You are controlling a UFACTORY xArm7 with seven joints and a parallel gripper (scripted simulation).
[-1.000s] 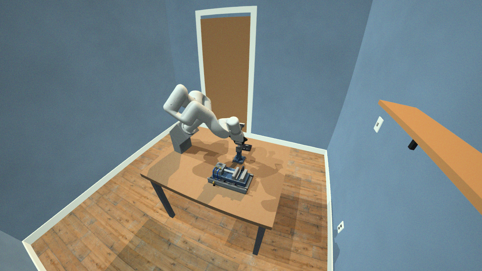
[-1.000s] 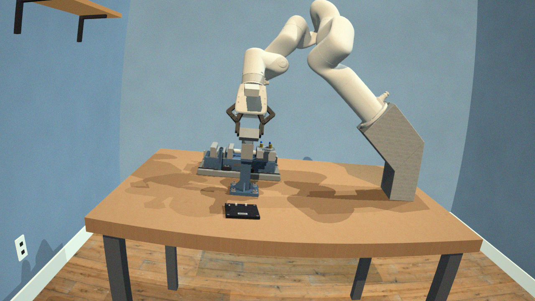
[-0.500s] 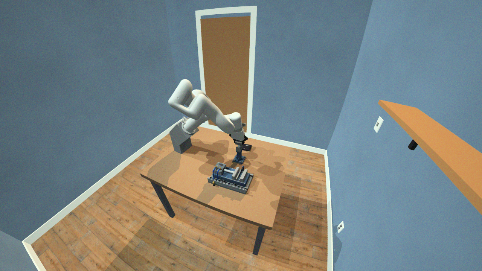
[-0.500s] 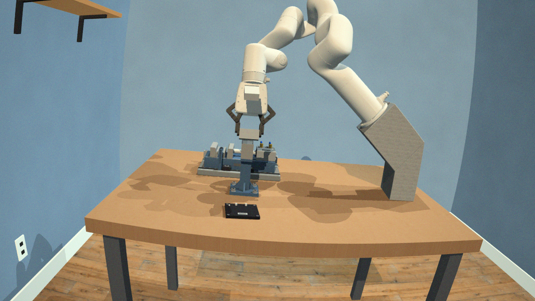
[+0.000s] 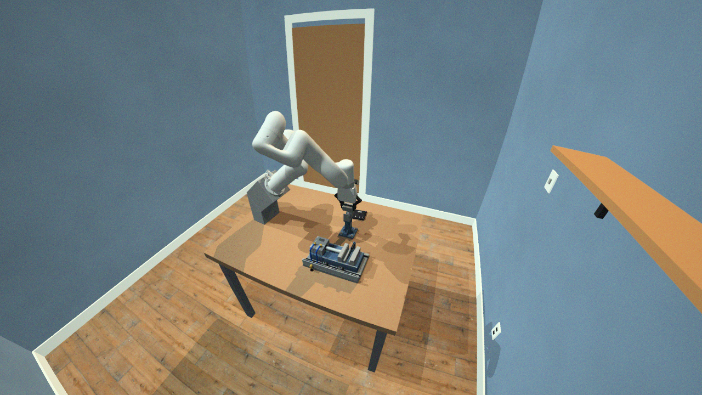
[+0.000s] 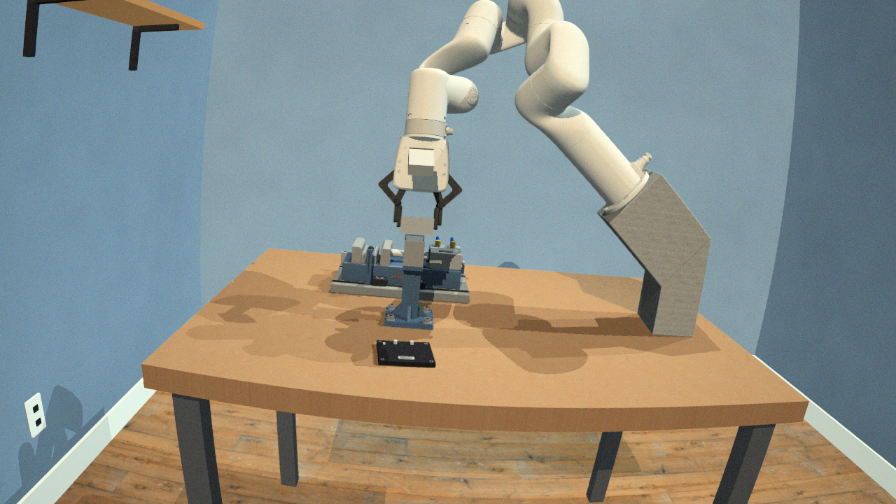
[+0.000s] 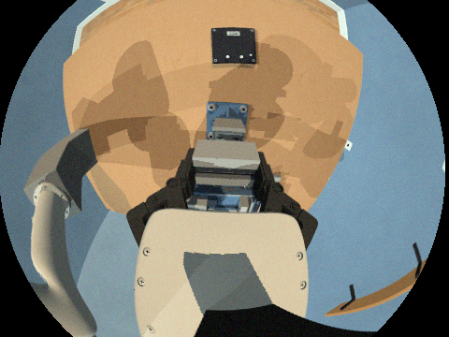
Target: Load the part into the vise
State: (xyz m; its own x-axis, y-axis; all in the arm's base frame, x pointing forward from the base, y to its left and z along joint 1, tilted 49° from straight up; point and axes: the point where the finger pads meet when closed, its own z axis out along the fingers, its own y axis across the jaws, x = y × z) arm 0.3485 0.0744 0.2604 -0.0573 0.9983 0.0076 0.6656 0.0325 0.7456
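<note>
My gripper is now 1 cm above the grey block. The rest, counted from my hand: black infeed plate (2 cm ahead, 18 cm to the left, 19 cm below); then white cylinder rod (1 cm behind, 23 cm to the right, 12 cm below); then work stop (8 cm ahead, 19 cm to the right, 11 cm below).
</note>
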